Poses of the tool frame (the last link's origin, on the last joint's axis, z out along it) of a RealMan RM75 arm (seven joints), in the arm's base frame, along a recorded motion.
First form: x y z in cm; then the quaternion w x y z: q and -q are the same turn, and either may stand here.
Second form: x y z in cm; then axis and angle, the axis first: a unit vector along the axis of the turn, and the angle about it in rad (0 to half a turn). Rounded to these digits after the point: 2 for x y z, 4 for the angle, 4 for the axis.
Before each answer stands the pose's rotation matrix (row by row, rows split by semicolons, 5 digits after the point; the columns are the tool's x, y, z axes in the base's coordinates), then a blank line. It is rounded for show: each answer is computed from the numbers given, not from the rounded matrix.
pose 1, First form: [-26.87, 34.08, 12.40, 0.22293, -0.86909, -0.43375, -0.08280]
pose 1, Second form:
0.61001 0.79084 -0.04947; 0.71701 -0.52433 0.45932; 0.33731 -0.31566 -0.88689

[-26.87, 34.08, 12.40, -0.8915, -0.4449, -0.0849, 2.6920]
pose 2, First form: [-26.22, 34.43, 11.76, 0.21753, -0.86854, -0.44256, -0.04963]
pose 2, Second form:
0.60336 0.79035 -0.10633; 0.74717 -0.51364 0.42179; 0.27875 -0.33394 -0.90044

[-26.22, 34.43, 11.76, -0.8898, -0.4534, -0.0508, 2.7030]
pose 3, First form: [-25.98, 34.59, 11.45, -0.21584, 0.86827, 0.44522, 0.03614]
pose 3, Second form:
0.60095 0.78874 -0.12943; 0.75754 -0.51039 0.40699; 0.25495 -0.34263 -0.90421

[-25.98, 34.59, 11.45, -0.8892, -0.4560, -0.0370, 2.7065]
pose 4, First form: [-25.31, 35.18, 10.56, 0.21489, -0.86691, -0.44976, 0.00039]
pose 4, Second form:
0.59543 0.77964 -0.19398; 0.77997 -0.50307 0.37223; 0.19262 -0.37293 -0.90764

[-25.31, 35.18, 10.56, -0.8876, -0.4605, 0.0004, 2.7084]
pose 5, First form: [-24.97, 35.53, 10.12, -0.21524, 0.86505, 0.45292, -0.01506]
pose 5, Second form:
0.58927 0.77711 -0.22103; 0.79008 -0.49707 0.35874; 0.16892 -0.38603 -0.90689

[-24.97, 35.53, 10.12, -0.8858, -0.4638, 0.0154, 2.7077]
